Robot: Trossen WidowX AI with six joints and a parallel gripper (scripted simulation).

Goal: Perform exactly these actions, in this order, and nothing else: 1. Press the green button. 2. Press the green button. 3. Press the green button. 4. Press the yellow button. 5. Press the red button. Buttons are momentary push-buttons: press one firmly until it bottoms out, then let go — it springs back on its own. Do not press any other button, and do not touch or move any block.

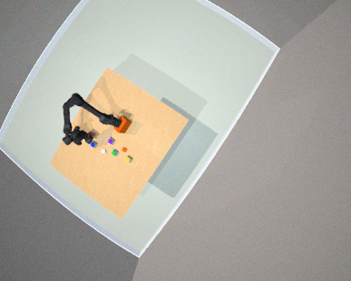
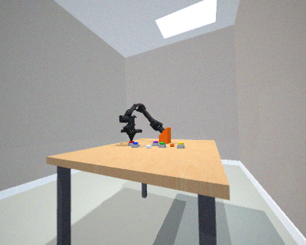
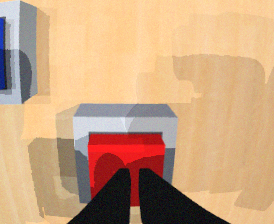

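My gripper tip is 1 cm above the red button. The rest, counted from my gripper tip: purple button 4 cm behind, 21 cm to the left, 1 cm below; then green button 3 cm ahead, 28 cm to the left, 1 cm below; then white block 7 cm ahead, 18 cm to the left, 3 cm below.
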